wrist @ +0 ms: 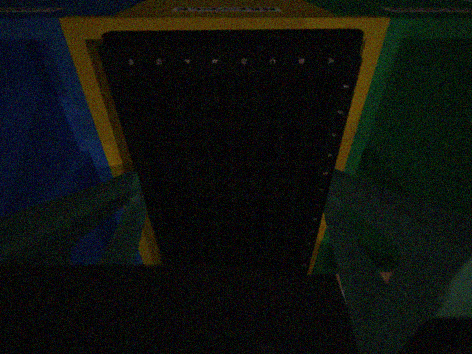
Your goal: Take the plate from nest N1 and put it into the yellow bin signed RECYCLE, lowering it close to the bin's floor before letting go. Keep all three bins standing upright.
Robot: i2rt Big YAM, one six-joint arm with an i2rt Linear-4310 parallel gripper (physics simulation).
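Observation:
I can see a black plate (234,134) here. There is a green bin (406,140) too, and my view also takes in a blue bin (58,151).

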